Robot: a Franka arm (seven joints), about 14 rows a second.
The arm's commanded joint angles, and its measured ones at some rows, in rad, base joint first. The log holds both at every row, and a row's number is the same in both.
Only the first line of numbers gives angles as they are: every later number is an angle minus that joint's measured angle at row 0.
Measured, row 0: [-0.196, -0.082, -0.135, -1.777, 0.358, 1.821, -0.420]
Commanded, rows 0 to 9: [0.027, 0.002, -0.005, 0.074, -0.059, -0.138, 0.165]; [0.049, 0.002, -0.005, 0.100, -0.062, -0.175, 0.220]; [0.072, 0.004, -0.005, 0.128, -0.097, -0.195, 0.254]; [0.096, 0.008, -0.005, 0.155, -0.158, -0.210, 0.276]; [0.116, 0.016, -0.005, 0.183, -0.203, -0.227, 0.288]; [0.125, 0.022, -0.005, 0.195, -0.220, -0.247, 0.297]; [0.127, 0.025, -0.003, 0.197, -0.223, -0.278, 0.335]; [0.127, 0.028, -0.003, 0.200, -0.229, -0.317, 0.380]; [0.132, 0.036, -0.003, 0.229, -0.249, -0.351, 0.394]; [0.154, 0.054, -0.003, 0.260, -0.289, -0.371, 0.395]
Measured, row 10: [0.124, 0.007, 0.004, 0.177, -0.235, -0.306, 0.359]
